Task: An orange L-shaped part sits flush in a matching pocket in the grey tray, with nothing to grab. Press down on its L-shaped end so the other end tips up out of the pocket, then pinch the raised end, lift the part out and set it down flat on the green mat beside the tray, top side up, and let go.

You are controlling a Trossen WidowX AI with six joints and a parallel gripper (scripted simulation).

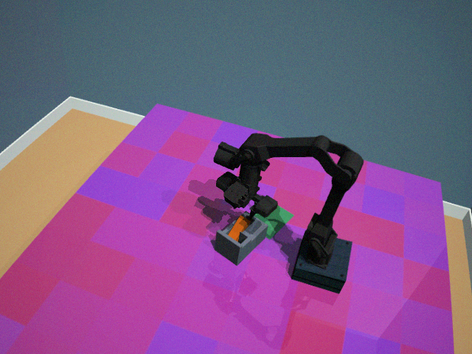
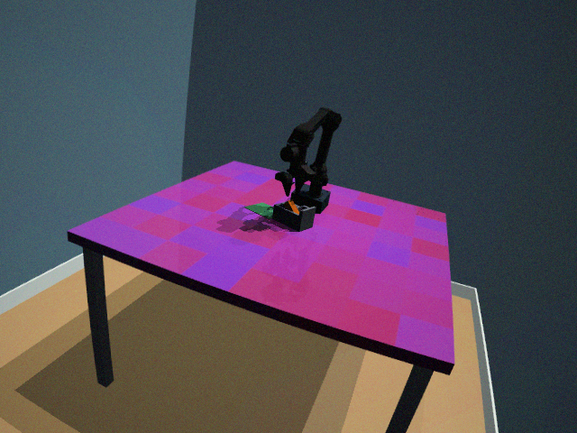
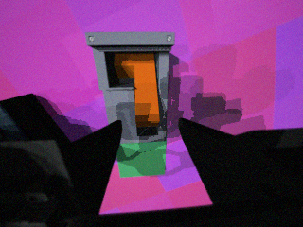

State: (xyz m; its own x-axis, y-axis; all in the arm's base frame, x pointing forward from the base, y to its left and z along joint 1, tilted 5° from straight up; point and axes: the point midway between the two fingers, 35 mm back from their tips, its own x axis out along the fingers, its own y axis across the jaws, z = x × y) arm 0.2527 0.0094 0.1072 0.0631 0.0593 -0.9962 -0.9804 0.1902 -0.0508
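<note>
Now: gripper tip 8 cm above the orange L-shaped part, 4 cm to the right of it and 1 cm past it. The rest, counted from my gripper tip: green mat 14 cm to the right, 14 cm below, 4 cm behind.
</note>
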